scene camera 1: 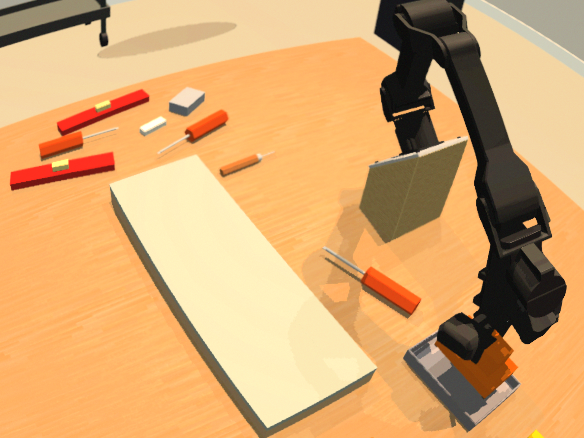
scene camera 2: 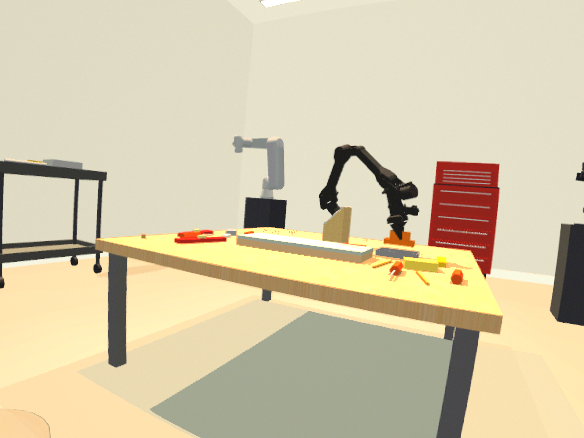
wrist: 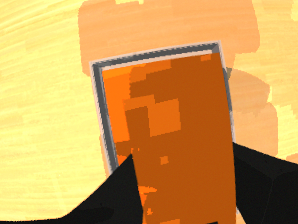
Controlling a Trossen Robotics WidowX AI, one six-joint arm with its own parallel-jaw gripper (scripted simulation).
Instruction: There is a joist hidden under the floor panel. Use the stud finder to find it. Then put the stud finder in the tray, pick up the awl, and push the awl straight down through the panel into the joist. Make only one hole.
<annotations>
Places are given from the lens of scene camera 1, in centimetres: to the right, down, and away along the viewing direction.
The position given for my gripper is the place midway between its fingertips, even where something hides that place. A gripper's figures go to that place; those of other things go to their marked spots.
my gripper [scene camera 1: 483, 354]: 27, 19, 71
orange stud finder [scene camera 1: 495, 366]: 28, 20, 67
orange screwdriver [scene camera 1: 381, 284]: 14, 10, 85
orange screwdriver [scene camera 1: 66, 143]: -46, -16, 102
grey block [scene camera 1: 186, 101]: -23, -26, 116
The marked spots on the orange stud finder and the grey block are 85 cm apart.
</annotations>
